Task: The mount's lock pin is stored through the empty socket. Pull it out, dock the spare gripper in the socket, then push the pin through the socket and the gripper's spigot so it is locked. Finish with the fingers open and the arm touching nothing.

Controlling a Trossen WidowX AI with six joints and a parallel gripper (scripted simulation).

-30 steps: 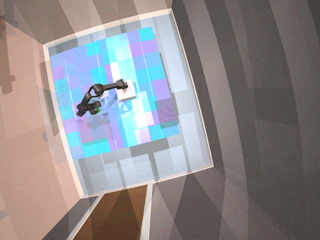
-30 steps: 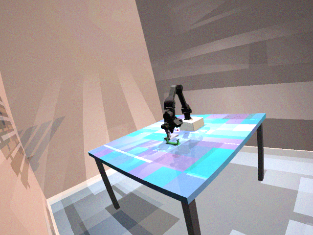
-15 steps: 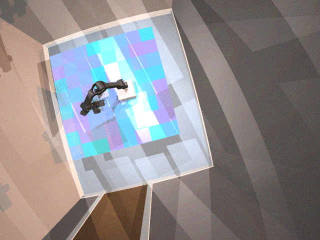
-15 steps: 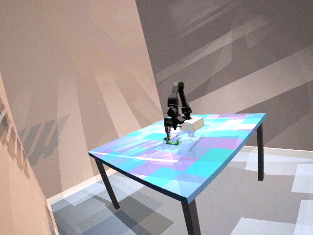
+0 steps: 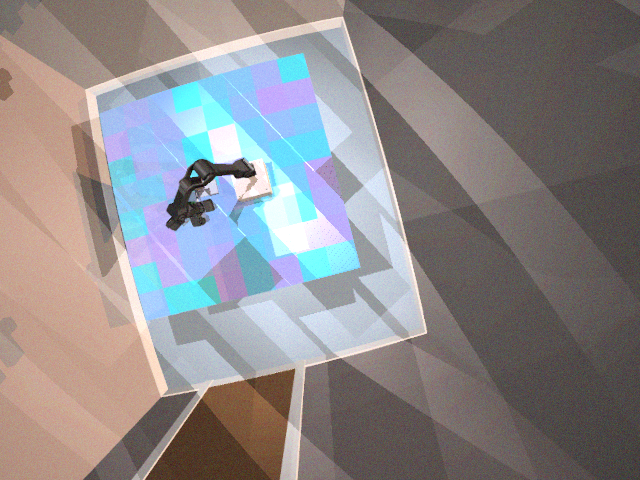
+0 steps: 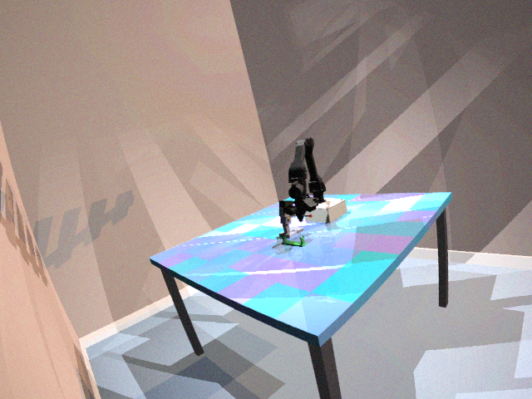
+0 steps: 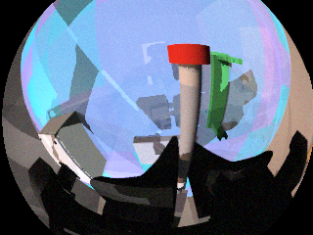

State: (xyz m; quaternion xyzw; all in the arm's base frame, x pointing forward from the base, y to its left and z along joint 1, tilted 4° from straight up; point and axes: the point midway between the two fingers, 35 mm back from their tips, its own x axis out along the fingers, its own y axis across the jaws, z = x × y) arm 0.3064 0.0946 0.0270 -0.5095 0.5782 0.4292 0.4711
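The grey mount lies 3 cm behind my gripper tip, 11 cm to the right of it and 3 cm below it. Round my gripper tip: green mount (8 cm ahead, 6 cm below); then spare gripper (3 cm behind, 11 cm to the right, 4 cm above).
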